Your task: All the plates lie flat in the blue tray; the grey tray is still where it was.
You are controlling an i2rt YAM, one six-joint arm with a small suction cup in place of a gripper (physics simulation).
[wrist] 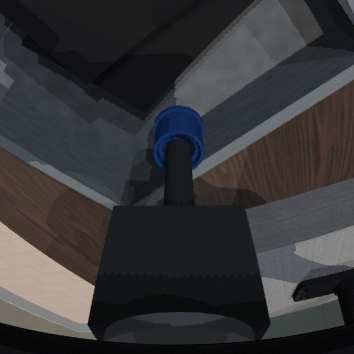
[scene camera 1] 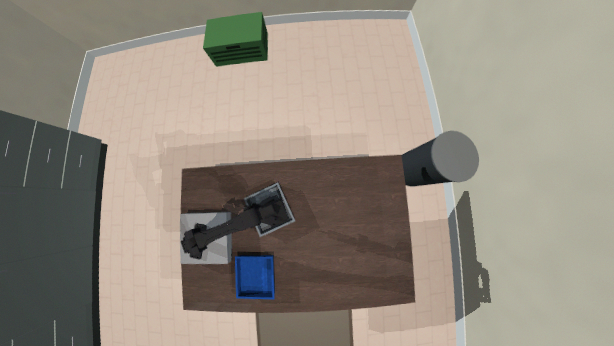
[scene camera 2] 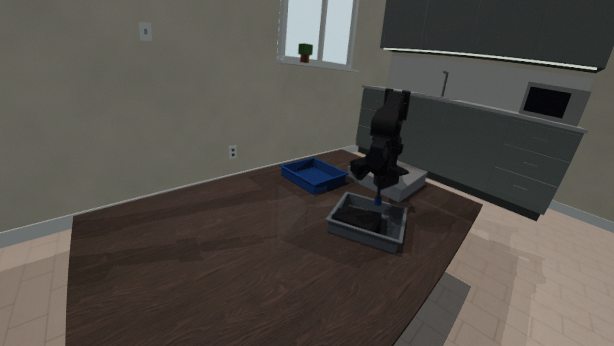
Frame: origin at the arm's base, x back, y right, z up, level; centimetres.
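Seen in the pictures: hand, tool point: (wrist: 178, 128) (scene camera 2: 377, 203); arm's base, link origin: (wrist: 350, 276).
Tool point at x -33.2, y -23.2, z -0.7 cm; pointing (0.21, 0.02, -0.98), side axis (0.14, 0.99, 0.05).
Pixels of each thing's top centre, then the offset from my tool point to it.
- grey tray, top centre: (wrist: 121, 36) (scene camera 2: 370, 213) (scene camera 1: 268, 209) dy -2.1, dx -5.6, dz -1.6 cm
- blue tray, top centre: (scene camera 2: 313, 169) (scene camera 1: 254, 277) dy +38.3, dx -3.1, dz -1.6 cm
Dark, flat plates (scene camera 2: 357, 219) (wrist: 150, 25) lie in the grey tray (scene camera 1: 286, 202) (scene camera 2: 362, 237) (wrist: 270, 97), on the side away from the arm's base. How many there are cannot be told. My suction cup (scene camera 2: 378, 201) (wrist: 179, 122), blue on a thin black stem, is over the end of the grey tray nearer the base, beside the plates. No plate hangs from it. In scene camera 1 the arm hides the cup and part of the tray. The blue tray (scene camera 1: 255, 276) (scene camera 2: 315, 174) stands on the table with no plate in it.
The arm's base is on a pale grey block (scene camera 1: 217, 255) (scene camera 2: 411, 189) at the table's end, close to both trays. A green cabinet (scene camera 1: 235, 35) and a tall dark cylinder (scene camera 1: 455, 156) stand off the table. Kitchen units (scene camera 2: 450, 135) are behind the arm.
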